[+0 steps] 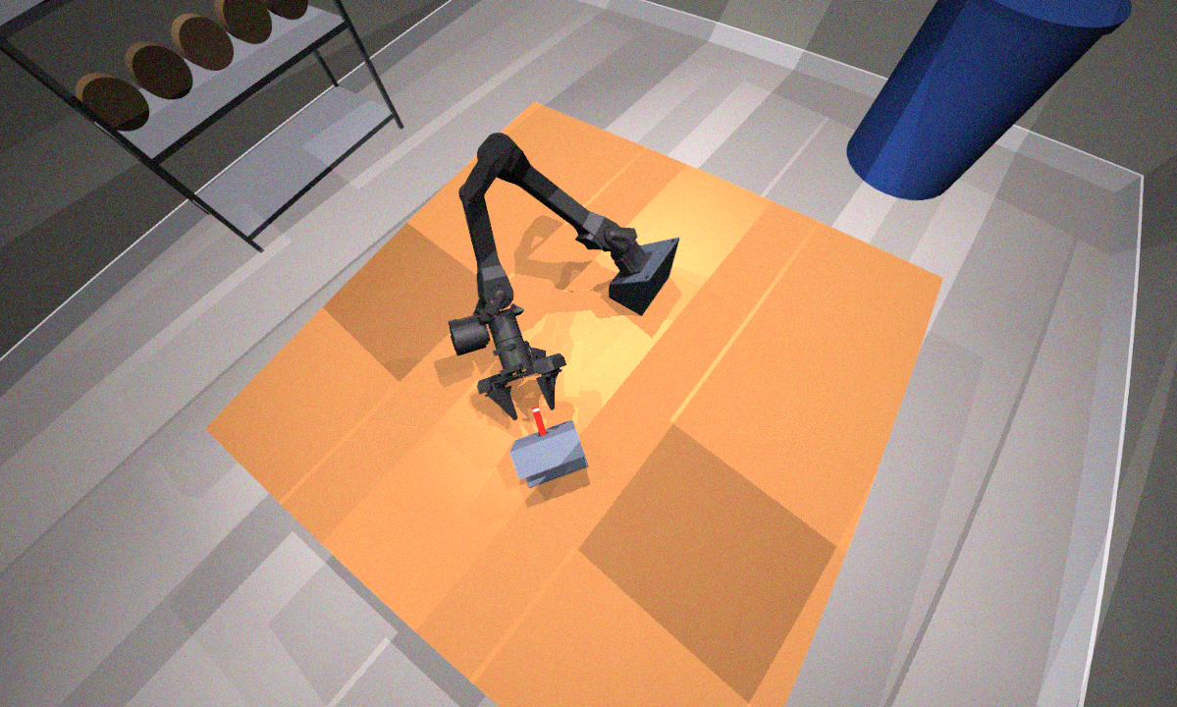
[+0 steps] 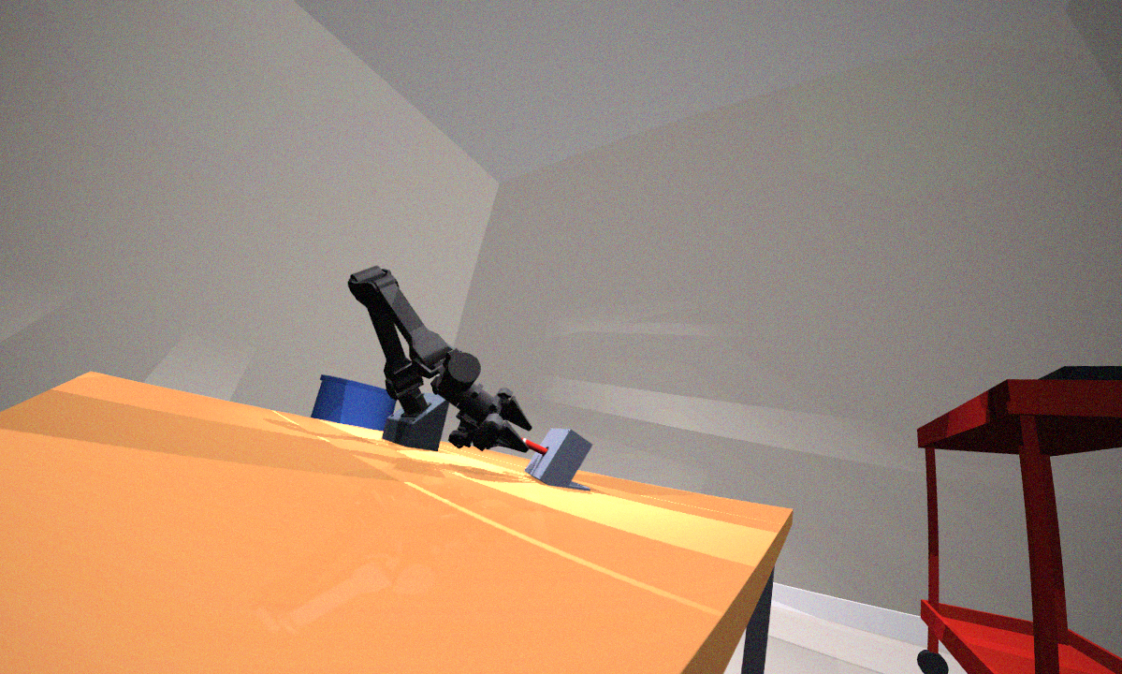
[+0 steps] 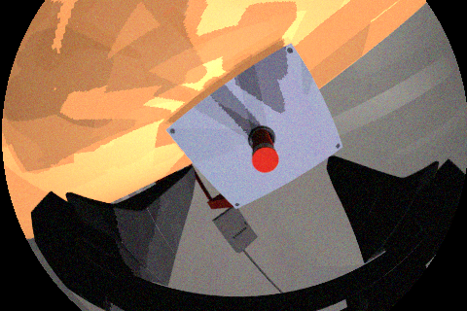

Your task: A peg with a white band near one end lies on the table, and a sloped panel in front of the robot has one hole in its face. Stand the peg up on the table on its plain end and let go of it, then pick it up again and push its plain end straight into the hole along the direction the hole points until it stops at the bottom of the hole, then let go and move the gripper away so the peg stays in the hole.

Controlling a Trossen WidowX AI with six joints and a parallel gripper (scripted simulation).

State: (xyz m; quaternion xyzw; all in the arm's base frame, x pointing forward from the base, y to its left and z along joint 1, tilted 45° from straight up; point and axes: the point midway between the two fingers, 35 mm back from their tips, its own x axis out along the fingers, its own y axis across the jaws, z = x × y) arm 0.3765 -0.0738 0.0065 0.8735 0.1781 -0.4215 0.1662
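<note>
Right now the red peg is 1 cm to the left of my gripper tip and 1 cm below it. Also, from my gripper tip: sloped grey-blue panel: 5 cm to the left, 4 cm ahead, 3 cm below.
</note>
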